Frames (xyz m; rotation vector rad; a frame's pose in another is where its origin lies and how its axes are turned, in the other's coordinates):
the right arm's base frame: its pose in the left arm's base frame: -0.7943 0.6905 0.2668 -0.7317 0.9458 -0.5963
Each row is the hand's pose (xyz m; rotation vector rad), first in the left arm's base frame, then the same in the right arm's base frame.
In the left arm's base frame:
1: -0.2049 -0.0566 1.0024 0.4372 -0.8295 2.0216
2: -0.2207 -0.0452 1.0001 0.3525 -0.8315 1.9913
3: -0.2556 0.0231 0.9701 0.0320 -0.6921 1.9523
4: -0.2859 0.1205 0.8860 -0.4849 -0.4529 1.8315
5: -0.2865 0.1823 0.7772 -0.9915 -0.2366 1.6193
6: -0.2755 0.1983 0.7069 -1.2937 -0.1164 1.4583
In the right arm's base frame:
1: 0.4507 -0.9506 0.5830 -0.0689 2.0369 -2.1616
2: 0.4363 -0.9439 0.5715 -0.0212 2.1239 -2.1504
3: 0.3852 -0.8833 0.5492 -0.2829 -2.2002 2.0939
4: 0.3420 -0.7622 0.5185 -0.7190 -1.9949 1.6954
5: 0.3510 -0.6398 0.4940 -1.0627 -1.7622 1.2430
6: 0.3796 -0.5739 0.4812 -1.2421 -1.6094 0.9544

